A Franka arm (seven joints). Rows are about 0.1 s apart.
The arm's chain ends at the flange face. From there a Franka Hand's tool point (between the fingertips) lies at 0.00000 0.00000 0.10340 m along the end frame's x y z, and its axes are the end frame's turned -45 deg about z.
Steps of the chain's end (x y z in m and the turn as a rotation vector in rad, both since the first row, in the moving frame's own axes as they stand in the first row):
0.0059 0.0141 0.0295 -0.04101 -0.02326 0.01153
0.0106 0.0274 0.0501 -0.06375 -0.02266 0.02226
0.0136 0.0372 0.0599 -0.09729 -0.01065 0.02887
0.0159 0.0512 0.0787 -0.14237 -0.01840 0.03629
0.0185 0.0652 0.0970 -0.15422 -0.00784 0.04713
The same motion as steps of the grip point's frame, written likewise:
-0.0105 0.0154 0.0294 -0.01255 -0.04545 0.01153
-0.0182 0.0298 0.0499 -0.02906 -0.06110 0.02226
-0.0247 0.0421 0.0594 -0.06126 -0.07633 0.02887
-0.0368 0.0563 0.0776 -0.08766 -0.11368 0.03629
-0.0451 0.0696 0.0958 -0.10351 -0.11459 0.04713

